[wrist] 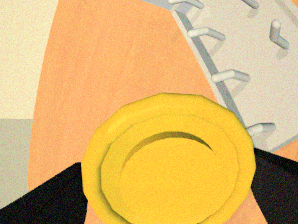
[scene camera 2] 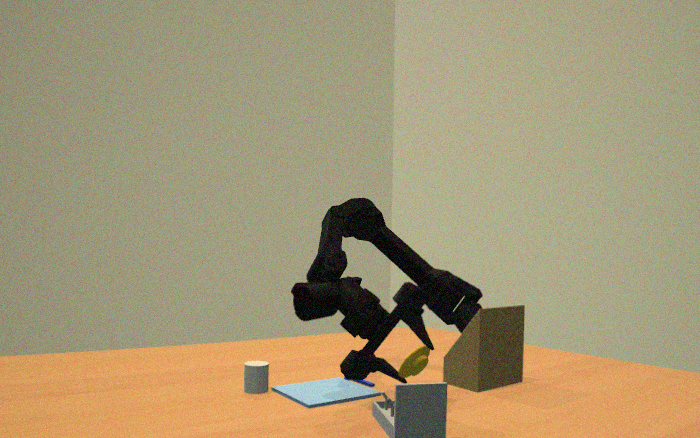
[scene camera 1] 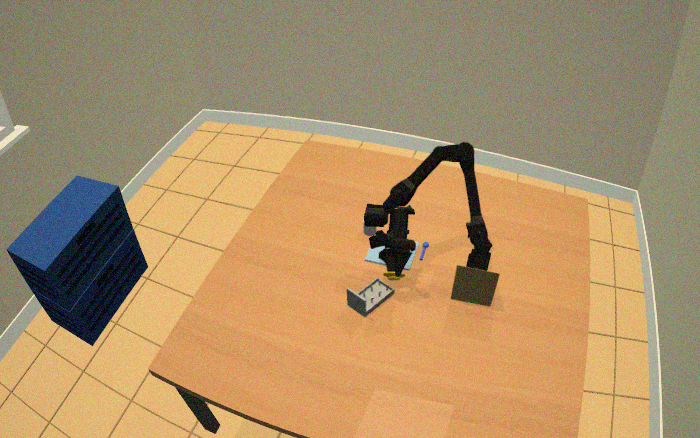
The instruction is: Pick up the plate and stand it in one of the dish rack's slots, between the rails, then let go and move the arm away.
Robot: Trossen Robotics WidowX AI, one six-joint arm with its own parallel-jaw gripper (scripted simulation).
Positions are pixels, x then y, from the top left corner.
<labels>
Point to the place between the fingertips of my gripper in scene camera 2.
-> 419, 366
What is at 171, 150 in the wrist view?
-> A yellow plate.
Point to a light blue mat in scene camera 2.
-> At 320, 393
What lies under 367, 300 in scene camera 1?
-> A grey dish rack.
</labels>
